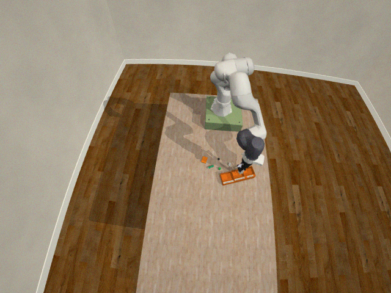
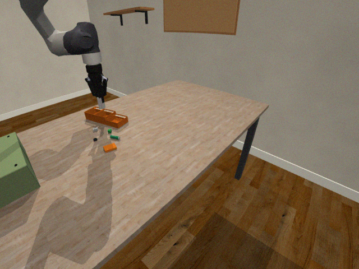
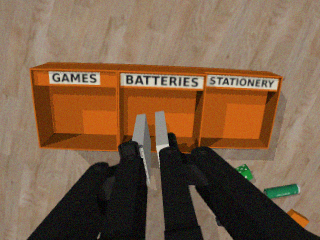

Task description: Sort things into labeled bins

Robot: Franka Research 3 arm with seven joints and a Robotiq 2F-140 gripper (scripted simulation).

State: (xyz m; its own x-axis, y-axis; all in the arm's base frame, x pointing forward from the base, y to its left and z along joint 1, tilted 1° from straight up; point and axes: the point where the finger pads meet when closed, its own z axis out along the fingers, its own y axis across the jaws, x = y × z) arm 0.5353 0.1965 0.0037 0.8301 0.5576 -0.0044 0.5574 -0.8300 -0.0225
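Right now my hand is 8 cm above the labelled bins, 1 cm to the left of it and 1 cm short of it. Round my hand: white piece (10 cm below, 9 cm behind, 7 cm to the right); small green cube (15 cm to the right, 10 cm below, 3 cm behind); small black piece (16 cm to the right, 12 cm behind, 10 cm below).
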